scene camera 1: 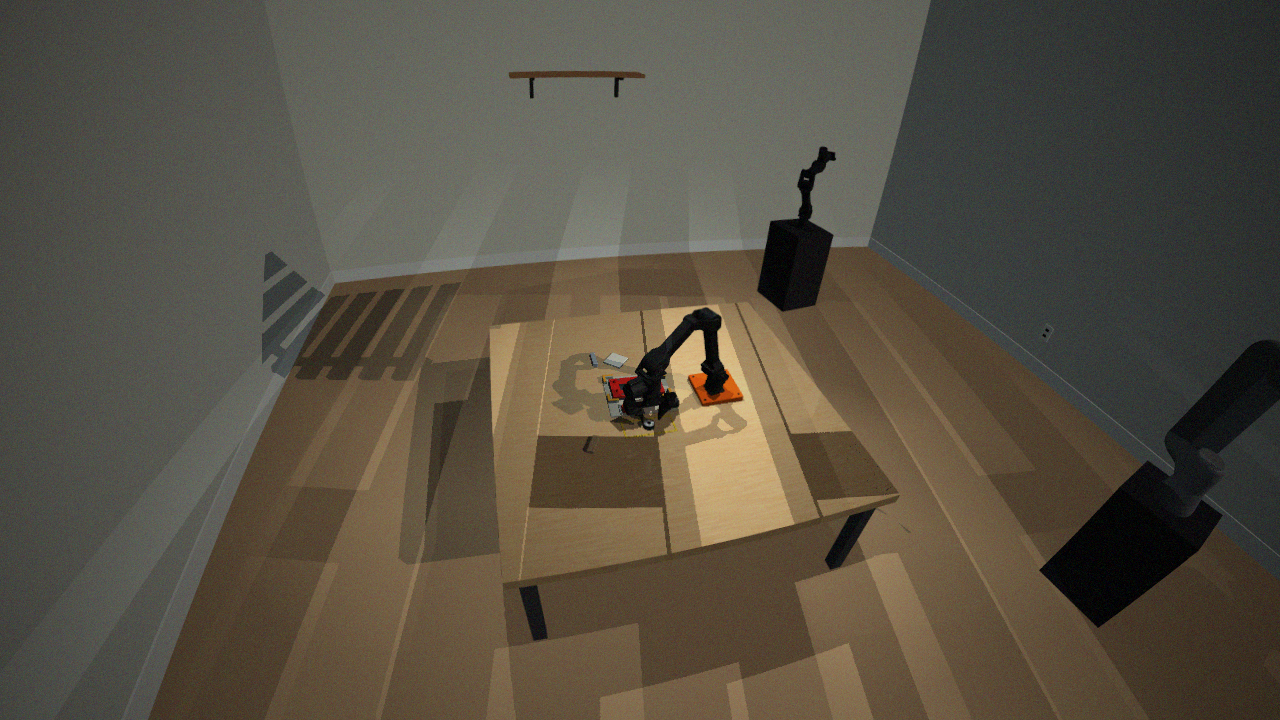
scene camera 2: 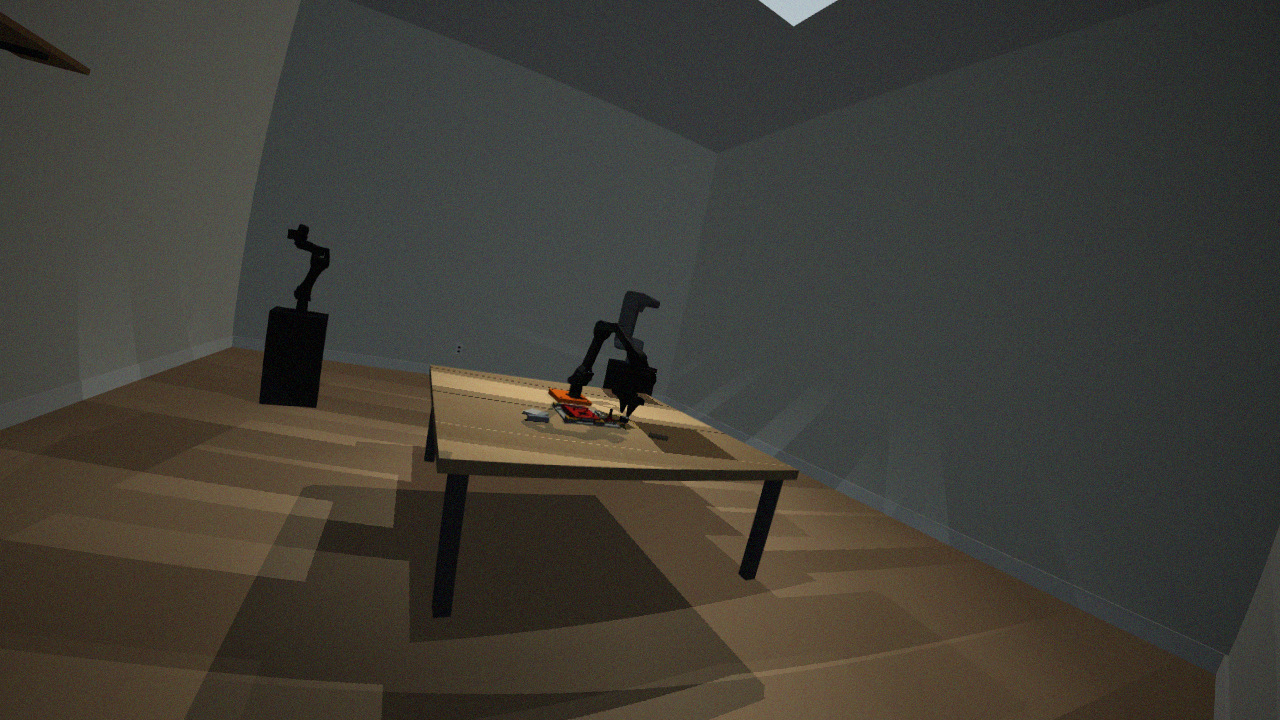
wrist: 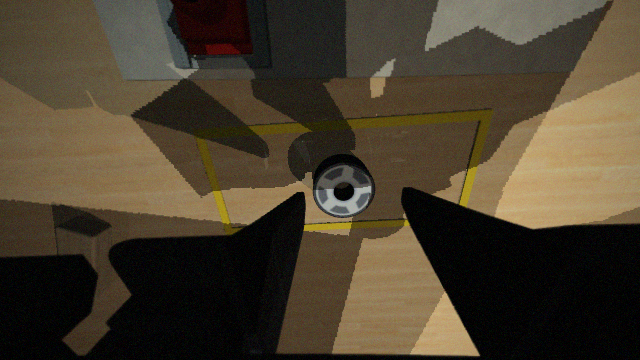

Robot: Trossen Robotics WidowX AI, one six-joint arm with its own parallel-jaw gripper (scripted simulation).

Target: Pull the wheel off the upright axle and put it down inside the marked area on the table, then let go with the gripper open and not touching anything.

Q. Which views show my gripper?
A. Scene camera 1, scene camera 2 and the wrist view: all of them.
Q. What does my gripper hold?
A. Nothing.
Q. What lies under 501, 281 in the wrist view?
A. My gripper.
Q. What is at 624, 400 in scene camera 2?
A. My gripper.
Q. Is my gripper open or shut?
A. Open.
